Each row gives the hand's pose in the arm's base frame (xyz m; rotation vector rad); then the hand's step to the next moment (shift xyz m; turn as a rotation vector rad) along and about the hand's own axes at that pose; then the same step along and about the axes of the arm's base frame.
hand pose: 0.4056 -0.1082 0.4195 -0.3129 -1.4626 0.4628
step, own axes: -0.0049 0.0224 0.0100 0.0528 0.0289 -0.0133
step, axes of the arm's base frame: -0.0126 0.0165 -0.0140 0.0124 0.0516 0.0313
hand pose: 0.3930 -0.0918 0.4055 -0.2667 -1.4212 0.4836
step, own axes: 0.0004 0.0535 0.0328 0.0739 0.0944 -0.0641
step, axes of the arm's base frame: -0.0409 0.0435 -0.0194 0.0534 0.1244 0.0127
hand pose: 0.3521 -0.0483 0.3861 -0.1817 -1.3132 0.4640
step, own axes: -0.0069 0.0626 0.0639 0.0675 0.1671 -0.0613
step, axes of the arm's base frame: -0.0765 0.0448 -0.0138 0.0332 0.1863 -0.0203
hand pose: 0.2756 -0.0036 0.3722 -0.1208 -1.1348 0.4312
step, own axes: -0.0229 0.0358 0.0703 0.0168 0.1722 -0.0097
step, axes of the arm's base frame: -0.0808 0.0150 -0.0006 -0.0322 0.1648 -0.0430
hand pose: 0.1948 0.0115 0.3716 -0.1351 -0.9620 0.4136
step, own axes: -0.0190 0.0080 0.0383 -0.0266 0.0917 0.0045
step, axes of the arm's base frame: -0.0431 -0.0030 0.0049 -0.0428 0.0728 -0.0447
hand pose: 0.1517 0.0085 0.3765 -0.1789 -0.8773 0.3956
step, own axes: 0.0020 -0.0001 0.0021 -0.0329 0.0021 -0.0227
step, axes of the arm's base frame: -0.0005 0.0007 0.0028 -0.0018 -0.0113 -0.0384
